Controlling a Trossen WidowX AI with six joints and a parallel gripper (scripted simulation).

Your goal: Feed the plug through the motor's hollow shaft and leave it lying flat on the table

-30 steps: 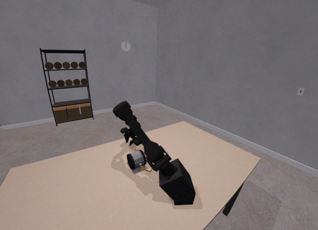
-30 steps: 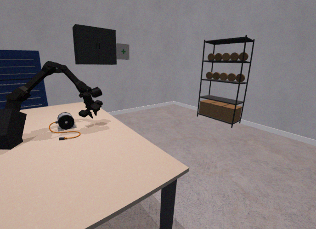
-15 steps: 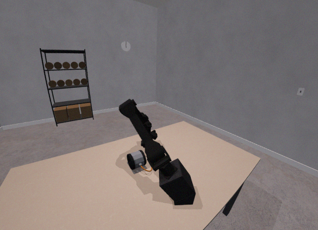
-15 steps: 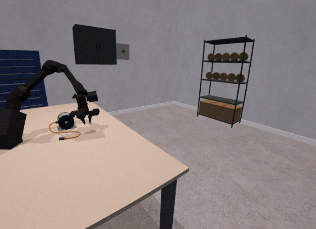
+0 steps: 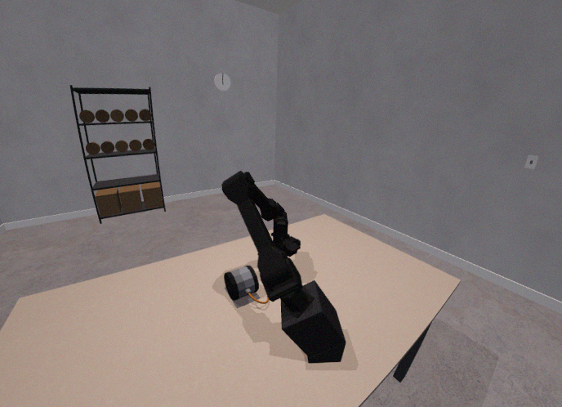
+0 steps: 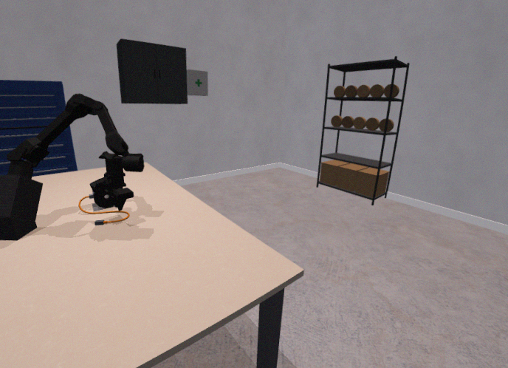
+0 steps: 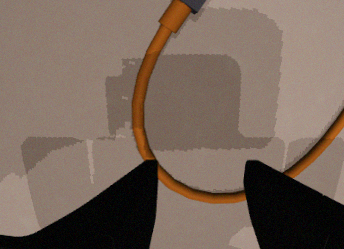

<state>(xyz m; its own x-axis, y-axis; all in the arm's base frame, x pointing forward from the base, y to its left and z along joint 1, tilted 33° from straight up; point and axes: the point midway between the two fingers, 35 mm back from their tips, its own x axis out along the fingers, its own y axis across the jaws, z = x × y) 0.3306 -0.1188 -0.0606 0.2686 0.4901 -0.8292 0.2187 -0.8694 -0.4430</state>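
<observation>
Right now my hand is 70 mm past the dark grey plug, 70 mm above it and 10 mm to the left of it.
</observation>
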